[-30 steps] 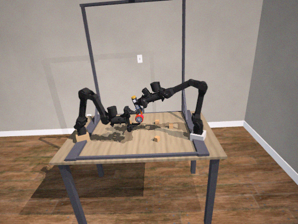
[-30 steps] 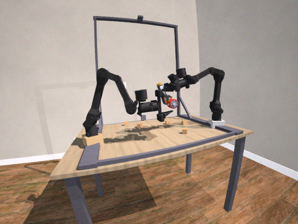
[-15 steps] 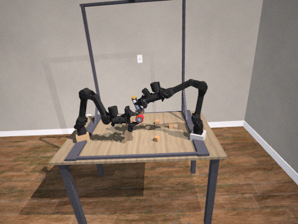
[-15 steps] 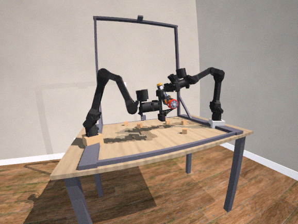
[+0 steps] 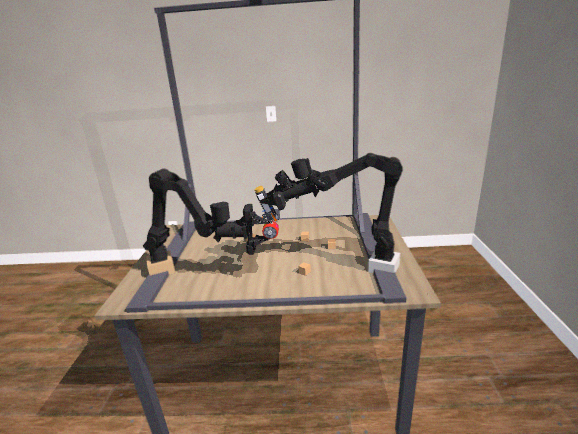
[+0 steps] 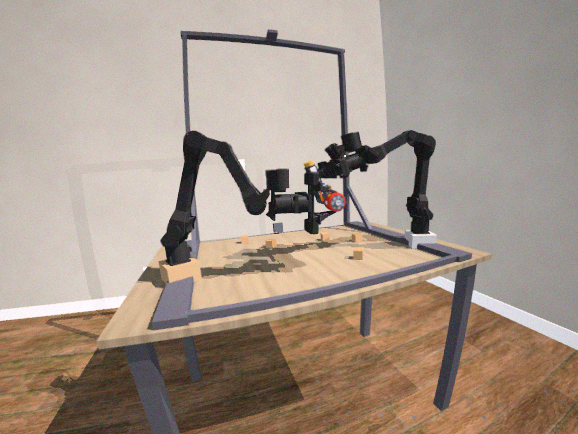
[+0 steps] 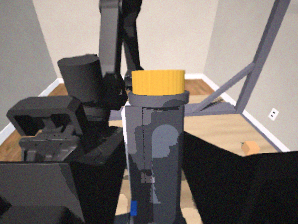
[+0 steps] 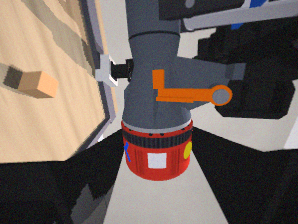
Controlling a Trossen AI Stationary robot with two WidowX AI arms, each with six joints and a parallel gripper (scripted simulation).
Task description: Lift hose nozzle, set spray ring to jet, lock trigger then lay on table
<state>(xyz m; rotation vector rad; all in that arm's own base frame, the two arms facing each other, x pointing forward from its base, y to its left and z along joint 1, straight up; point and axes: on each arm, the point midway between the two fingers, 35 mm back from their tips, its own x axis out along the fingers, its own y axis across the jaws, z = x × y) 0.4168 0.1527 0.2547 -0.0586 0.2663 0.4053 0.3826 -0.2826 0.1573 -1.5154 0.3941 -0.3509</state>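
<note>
Now: the red spray ring 3 cm to the left of my right hand.
</note>
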